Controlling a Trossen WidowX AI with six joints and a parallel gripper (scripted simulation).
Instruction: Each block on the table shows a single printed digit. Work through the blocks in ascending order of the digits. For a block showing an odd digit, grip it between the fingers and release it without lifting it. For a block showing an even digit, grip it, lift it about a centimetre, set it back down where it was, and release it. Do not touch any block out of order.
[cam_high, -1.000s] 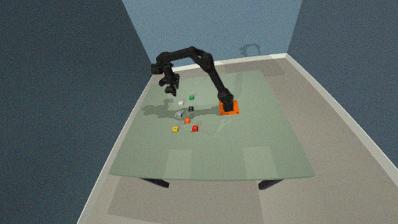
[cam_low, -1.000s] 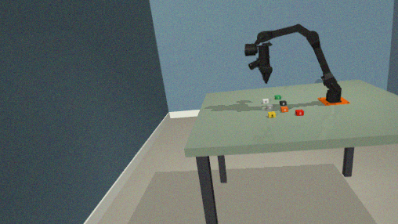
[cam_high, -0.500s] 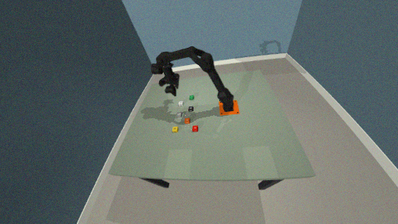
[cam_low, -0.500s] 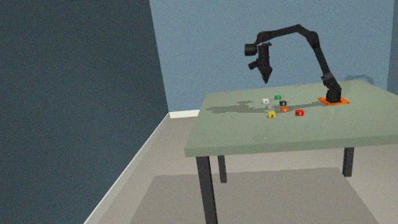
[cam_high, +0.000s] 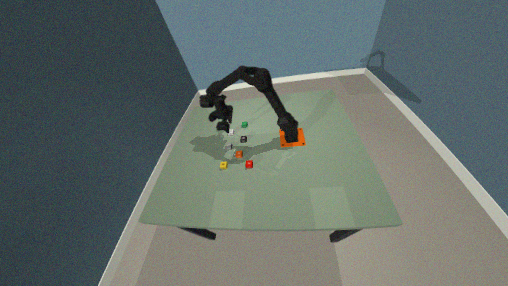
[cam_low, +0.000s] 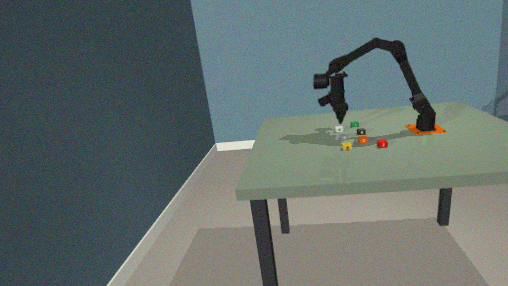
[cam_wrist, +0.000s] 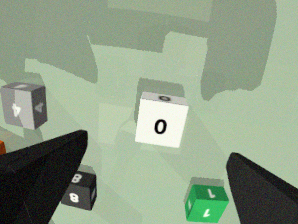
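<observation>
Right now the white block is 40 mm below my gripper tip. From my gripper tip the other things lie so: green block: 80 mm behind, 50 mm to the right, 40 mm below; then black block: 80 mm behind, 70 mm to the left, 40 mm below; then grey block: 110 mm to the left, 40 mm below.
</observation>
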